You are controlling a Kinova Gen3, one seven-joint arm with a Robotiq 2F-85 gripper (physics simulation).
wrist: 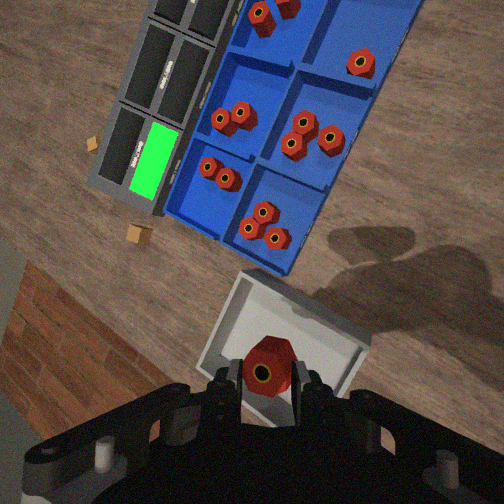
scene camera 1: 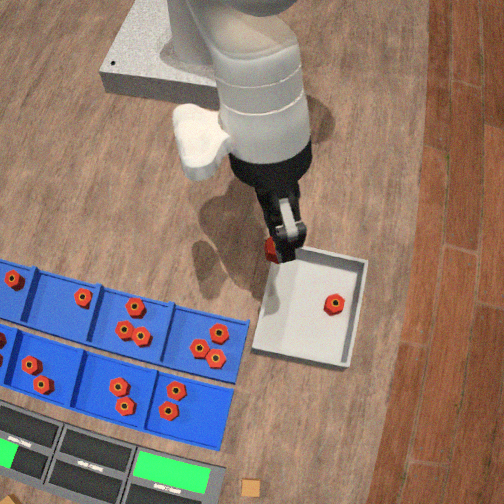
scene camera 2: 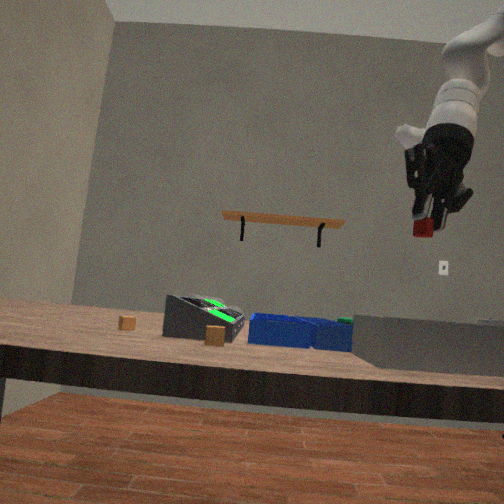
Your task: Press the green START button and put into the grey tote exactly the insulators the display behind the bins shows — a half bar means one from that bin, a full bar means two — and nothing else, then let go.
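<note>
My gripper (scene camera 1: pixel 281 250) is shut on a red hexagonal insulator (wrist: pixel 266 367) and holds it high above the table, over the near-left corner of the grey tote (scene camera 1: pixel 312 307). It also shows in the side view (scene camera 2: pixel 425 225). One red insulator (scene camera 1: pixel 334 304) lies inside the tote. The blue bins (scene camera 1: pixel 120 345) to the left hold several red insulators in their compartments. The display (scene camera 1: pixel 172 472) behind the bins shows a full green bar at the right end and a partial green bar (scene camera 1: pixel 7 452) at the left edge of view. The START button is not clearly visible.
A small tan cube (scene camera 1: pixel 250 487) sits beside the display, and another (scene camera 2: pixel 126 322) lies farther off on the table. The arm's grey base plate (scene camera 1: pixel 150 65) stands behind. The table edge and wooden floor (scene camera 1: pixel 460 250) run along the right.
</note>
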